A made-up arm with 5 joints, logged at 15 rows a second.
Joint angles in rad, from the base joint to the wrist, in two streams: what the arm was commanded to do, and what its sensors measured. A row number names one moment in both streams.
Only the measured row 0 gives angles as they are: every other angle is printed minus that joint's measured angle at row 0.
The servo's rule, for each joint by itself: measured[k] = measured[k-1] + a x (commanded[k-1-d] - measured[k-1]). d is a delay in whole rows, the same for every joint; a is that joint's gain. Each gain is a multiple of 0.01, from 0.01 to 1. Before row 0 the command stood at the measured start. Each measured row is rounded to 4 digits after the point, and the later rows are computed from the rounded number. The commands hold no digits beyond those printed.
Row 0, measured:
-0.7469, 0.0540, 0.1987, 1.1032, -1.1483
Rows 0 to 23, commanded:
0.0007, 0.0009, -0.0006, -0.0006, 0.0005
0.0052, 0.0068, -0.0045, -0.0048, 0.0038
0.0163, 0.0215, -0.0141, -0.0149, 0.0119
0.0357, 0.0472, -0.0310, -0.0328, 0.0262
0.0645, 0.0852, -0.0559, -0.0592, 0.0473
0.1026, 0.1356, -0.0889, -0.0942, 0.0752
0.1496, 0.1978, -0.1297, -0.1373, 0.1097
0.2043, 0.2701, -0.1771, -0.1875, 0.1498
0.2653, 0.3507, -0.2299, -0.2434, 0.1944
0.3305, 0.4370, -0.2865, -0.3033, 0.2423
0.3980, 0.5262, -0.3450, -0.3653, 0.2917
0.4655, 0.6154, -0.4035, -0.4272, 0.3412
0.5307, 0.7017, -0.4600, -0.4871, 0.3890
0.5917, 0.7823, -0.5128, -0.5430, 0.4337
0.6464, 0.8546, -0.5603, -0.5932, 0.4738
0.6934, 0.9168, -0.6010, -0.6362, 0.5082
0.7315, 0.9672, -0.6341, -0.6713, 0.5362
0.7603, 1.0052, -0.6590, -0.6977, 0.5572
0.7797, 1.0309, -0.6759, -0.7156, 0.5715
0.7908, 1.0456, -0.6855, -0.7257, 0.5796
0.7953, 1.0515, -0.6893, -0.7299, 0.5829
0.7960, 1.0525, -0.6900, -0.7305, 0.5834
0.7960, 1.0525, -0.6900, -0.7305, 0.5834
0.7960, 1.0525, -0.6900, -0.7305, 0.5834
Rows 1 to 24, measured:
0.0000, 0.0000, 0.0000, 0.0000, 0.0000
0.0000, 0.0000, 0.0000, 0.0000, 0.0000
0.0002, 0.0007, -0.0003, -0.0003, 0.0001
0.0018, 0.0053, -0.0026, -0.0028, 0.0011
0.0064, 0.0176, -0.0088, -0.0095, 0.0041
0.0158, 0.0401, -0.0208, -0.0223, 0.0103
0.0314, 0.0744, -0.0398, -0.0426, 0.0207
0.0542, 0.1209, -0.0663, -0.0710, 0.0360
0.0847, 0.1793, -0.1005, -0.1075, 0.0566
0.1230, 0.2483, -0.1419, -0.1515, 0.0827
0.1685, 0.3261, -0.1894, -0.2020, 0.1140
0.2203, 0.4104, -0.2418, -0.2577, 0.1499
0.2772, 0.4984, -0.2975, -0.3169, 0.1896
0.3375, 0.5873, -0.3547, -0.3776, 0.2320
0.3993, 0.6742, -0.4116, -0.4378, 0.2760
0.4609, 0.7564, -0.4662, -0.4957, 0.3202
0.5203, 0.8310, -0.5170, -0.5493, 0.3632
0.5757, 0.8962, -0.5624, -0.5971, 0.4038
0.6256, 0.9502, -0.6011, -0.6379, 0.4409
0.6687, 0.9920, -0.6324, -0.6708, 0.4735
0.7042, 1.0216, -0.6559, -0.6954, 0.5009
0.7319, 1.0398, -0.6719, -0.7121, 0.5229
0.7522, 1.0487, -0.6813, -0.7219, 0.5397
0.7662, 1.0516, -0.6860, -0.7266, 0.5519
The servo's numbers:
d 2
a 0.32 0.76 0.54 0.55 0.28

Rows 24 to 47, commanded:
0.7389, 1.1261, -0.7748, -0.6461, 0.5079
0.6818, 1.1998, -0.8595, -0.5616, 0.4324
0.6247, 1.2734, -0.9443, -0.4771, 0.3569
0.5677, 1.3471, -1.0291, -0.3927, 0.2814
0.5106, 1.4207, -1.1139, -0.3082, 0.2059
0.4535, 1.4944, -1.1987, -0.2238, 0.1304
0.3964, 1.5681, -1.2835, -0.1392, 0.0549
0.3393, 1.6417, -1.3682, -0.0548, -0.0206
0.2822, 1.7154, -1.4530, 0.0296, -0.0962
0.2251, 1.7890, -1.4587, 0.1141, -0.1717
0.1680, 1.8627, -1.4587, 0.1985, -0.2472
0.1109, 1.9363, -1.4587, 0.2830, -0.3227
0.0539, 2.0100, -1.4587, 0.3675, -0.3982
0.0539, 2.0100, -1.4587, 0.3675, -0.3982
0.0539, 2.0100, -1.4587, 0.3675, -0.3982
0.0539, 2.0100, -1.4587, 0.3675, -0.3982
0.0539, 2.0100, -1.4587, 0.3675, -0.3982
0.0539, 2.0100, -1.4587, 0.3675, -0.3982
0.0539, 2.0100, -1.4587, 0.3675, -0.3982
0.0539, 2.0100, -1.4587, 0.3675, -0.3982
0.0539, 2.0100, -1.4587, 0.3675, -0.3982
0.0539, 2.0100, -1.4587, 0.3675, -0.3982
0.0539, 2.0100, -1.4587, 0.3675, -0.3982
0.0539, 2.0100, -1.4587, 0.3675, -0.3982
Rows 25 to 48, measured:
0.7757, 1.0523, -0.6882, -0.7287, 0.5607
0.7822, 1.0525, -0.6892, -0.7297, 0.5671
0.7683, 1.1084, -0.7354, -0.6837, 0.5505
0.7406, 1.1779, -0.8024, -0.6165, 0.5174
0.7035, 1.2505, -0.8790, -0.5398, 0.4725
0.6600, 1.3239, -0.9601, -0.4589, 0.4190
0.6122, 1.3975, -1.0432, -0.3760, 0.3593
0.5614, 1.4711, -1.1272, -0.2923, 0.2952
0.5086, 1.5448, -1.2116, -0.2081, 0.2279
0.4544, 1.6184, -1.2962, -0.1238, 0.1583
0.3993, 1.6921, -1.3809, -0.0394, 0.0870
0.3436, 1.7657, -1.4229, 0.0450, 0.0146
0.2874, 1.8394, -1.4422, 0.1294, -0.0587
0.2309, 1.9130, -1.4511, 0.2139, -0.1326
0.1743, 1.9867, -1.4552, 0.2984, -0.2070
0.1358, 2.0044, -1.4571, 0.3364, -0.2605
0.1096, 2.0087, -1.4580, 0.3535, -0.2991
0.0918, 2.0097, -1.4584, 0.3612, -0.3268
0.0797, 2.0099, -1.4586, 0.3647, -0.3468
0.0714, 2.0100, -1.4587, 0.3662, -0.3612
0.0658, 2.0100, -1.4587, 0.3669, -0.3716
0.0620, 2.0100, -1.4587, 0.3672, -0.3790
0.0594, 2.0100, -1.4587, 0.3674, -0.3844
0.0576, 2.0100, -1.4587, 0.3675, -0.3883

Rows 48 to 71, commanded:
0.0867, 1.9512, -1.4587, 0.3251, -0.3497
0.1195, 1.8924, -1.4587, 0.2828, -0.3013
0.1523, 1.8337, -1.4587, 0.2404, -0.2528
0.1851, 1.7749, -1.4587, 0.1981, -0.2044
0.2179, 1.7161, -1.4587, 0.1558, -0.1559
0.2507, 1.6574, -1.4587, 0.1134, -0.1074
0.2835, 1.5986, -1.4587, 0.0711, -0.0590
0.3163, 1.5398, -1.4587, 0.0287, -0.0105
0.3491, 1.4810, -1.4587, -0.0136, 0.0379
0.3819, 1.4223, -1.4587, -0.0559, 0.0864
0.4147, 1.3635, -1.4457, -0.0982, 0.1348
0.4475, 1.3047, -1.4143, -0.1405, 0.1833
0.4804, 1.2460, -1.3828, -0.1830, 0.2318
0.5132, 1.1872, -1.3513, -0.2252, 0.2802
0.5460, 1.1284, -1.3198, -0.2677, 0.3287
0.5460, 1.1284, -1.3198, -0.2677, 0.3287
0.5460, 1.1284, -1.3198, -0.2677, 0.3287
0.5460, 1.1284, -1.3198, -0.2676, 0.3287
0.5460, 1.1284, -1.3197, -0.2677, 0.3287
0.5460, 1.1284, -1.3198, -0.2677, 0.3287
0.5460, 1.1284, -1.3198, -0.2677, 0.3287
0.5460, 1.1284, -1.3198, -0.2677, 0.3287
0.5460, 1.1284, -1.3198, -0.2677, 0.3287
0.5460, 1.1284, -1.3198, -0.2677, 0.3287
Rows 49 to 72, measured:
0.0564, 2.0100, -1.4587, 0.3675, -0.3911
0.0556, 2.0100, -1.4587, 0.3675, -0.3931
0.0656, 1.9653, -1.4587, 0.3442, -0.3809
0.0828, 1.9099, -1.4587, 0.3104, -0.3586
0.1050, 1.8520, -1.4587, 0.2719, -0.3290
0.1306, 1.7934, -1.4587, 0.2313, -0.2941
0.1585, 1.7347, -1.4587, 0.1898, -0.2554
0.1880, 1.6760, -1.4587, 0.1478, -0.2140
0.2186, 1.6172, -1.4587, 0.1056, -0.1706
0.2499, 1.5584, -1.4587, 0.0633, -0.1258
0.2816, 1.4996, -1.4587, 0.0210, -0.0800
0.3137, 1.4409, -1.4587, -0.0213, -0.0334
0.3460, 1.3821, -1.4517, -0.0636, 0.0137
0.3785, 1.3233, -1.4315, -0.1059, 0.0612
0.4111, 1.2646, -1.4052, -0.1483, 0.1090
0.4438, 1.2058, -1.3761, -0.1906, 0.1569
0.4765, 1.1470, -1.3457, -0.2330, 0.2050
0.4987, 1.1329, -1.3317, -0.2521, 0.2396
0.5138, 1.1295, -1.3253, -0.2607, 0.2645
0.5241, 1.1287, -1.3223, -0.2645, 0.2825
0.5311, 1.1285, -1.3209, -0.2663, 0.2954
0.5359, 1.1284, -1.3203, -0.2671, 0.3047
0.5391, 1.1284, -1.3200, -0.2674, 0.3114
0.5413, 1.1284, -1.3199, -0.2676, 0.3162

